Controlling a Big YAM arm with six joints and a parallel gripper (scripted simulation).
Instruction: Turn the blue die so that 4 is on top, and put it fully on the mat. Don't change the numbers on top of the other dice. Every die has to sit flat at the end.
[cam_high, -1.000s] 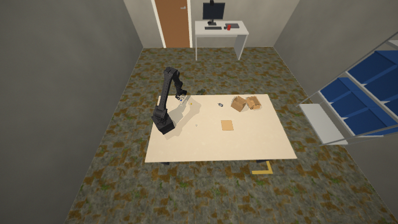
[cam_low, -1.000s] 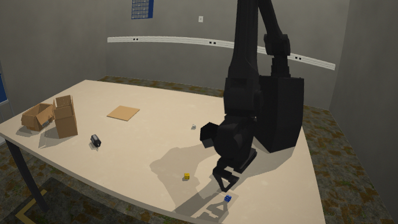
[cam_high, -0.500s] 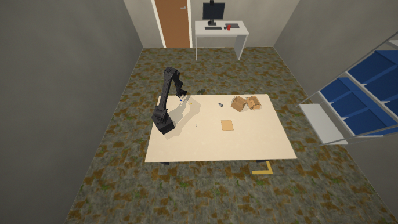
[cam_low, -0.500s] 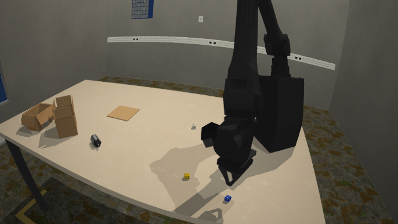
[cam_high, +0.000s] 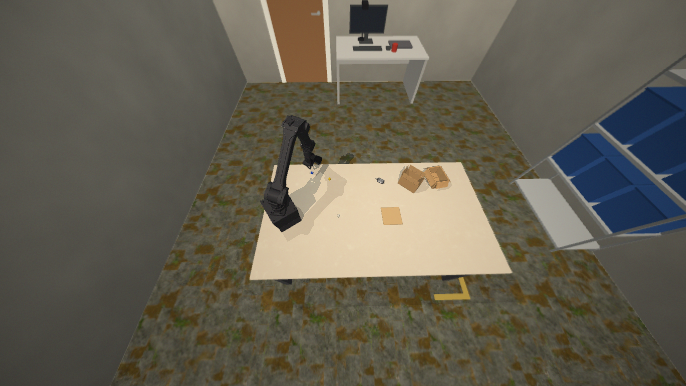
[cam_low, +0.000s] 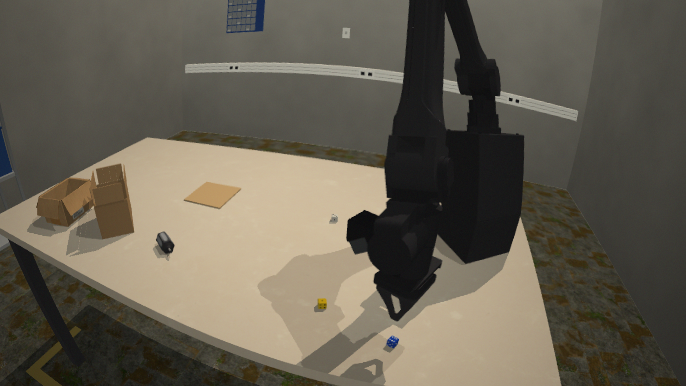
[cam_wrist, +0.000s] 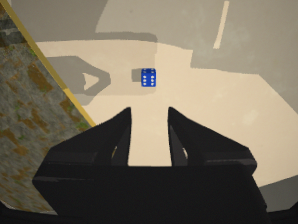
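Right now the blue die is 80 mm below my hand. Round my hand: mat: 630 mm ahead, 380 mm to the right, 90 mm below; yellow die: 150 mm ahead, 60 mm to the right, 80 mm below; white die: 240 mm ahead, 390 mm to the right, 80 mm below.
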